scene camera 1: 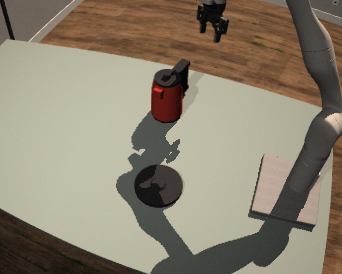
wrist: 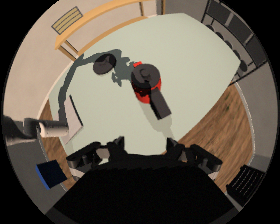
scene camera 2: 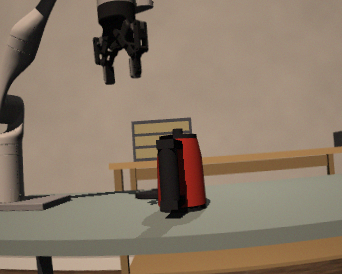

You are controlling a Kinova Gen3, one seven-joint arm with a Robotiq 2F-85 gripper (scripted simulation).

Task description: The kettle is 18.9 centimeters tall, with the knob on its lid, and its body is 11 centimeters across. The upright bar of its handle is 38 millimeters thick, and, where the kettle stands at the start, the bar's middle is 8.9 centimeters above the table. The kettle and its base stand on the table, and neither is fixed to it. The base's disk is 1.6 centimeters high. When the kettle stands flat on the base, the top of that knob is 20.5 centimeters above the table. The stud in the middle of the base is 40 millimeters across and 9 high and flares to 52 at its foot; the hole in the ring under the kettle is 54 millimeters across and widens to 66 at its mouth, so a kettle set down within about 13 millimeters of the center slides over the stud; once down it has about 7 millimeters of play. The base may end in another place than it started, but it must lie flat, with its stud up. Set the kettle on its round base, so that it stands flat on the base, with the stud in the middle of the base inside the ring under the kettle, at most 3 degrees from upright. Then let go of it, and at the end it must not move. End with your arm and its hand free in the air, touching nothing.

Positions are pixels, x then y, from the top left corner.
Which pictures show my gripper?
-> Scene camera 1, the wrist view and scene camera 2: all of them.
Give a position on a round dark base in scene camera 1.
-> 158,186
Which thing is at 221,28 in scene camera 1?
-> My gripper.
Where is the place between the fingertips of my gripper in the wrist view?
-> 145,142
